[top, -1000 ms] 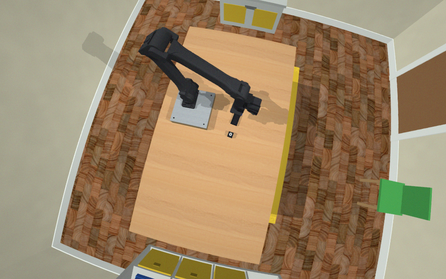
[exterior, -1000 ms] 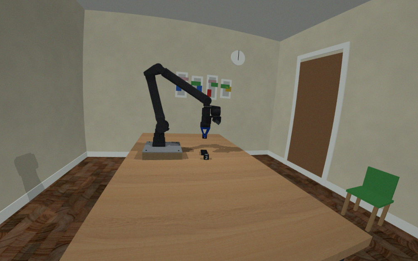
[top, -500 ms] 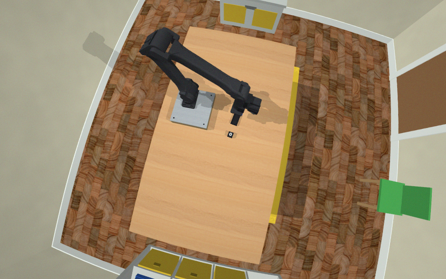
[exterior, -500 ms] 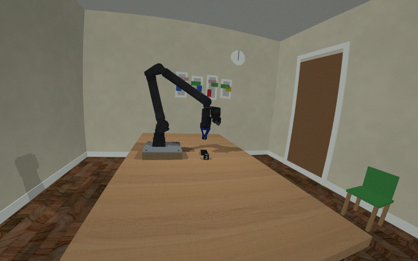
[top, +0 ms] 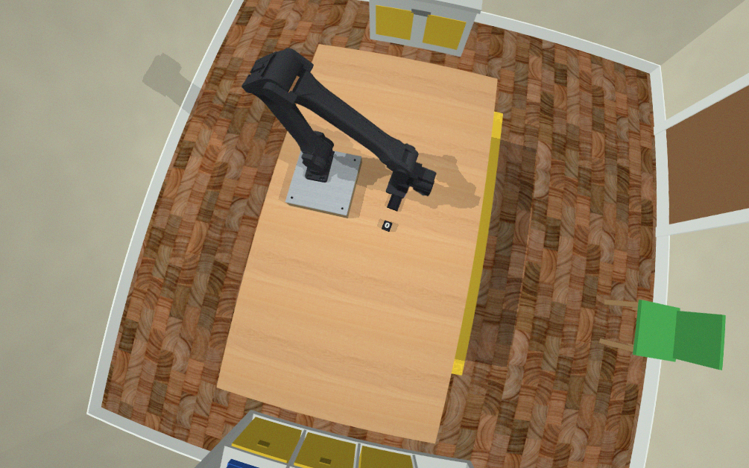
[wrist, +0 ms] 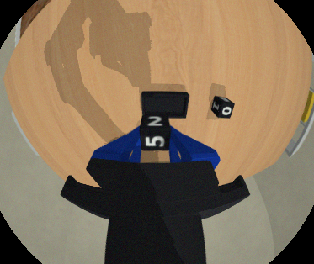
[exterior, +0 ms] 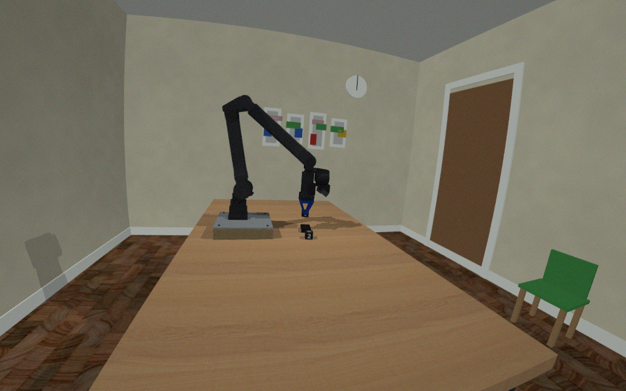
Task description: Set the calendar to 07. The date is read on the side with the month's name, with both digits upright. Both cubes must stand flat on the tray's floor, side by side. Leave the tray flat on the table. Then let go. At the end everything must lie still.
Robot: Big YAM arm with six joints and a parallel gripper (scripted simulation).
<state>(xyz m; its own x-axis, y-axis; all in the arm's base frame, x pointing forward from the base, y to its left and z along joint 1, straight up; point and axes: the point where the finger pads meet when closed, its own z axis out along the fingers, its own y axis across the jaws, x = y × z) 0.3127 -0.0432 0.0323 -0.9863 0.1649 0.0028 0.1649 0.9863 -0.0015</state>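
My gripper is now 2 cm to the left of the black tray and 7 cm above it. From my hand the other things lie so: black cube 1 cm behind, 13 cm to the right, 7 cm below.
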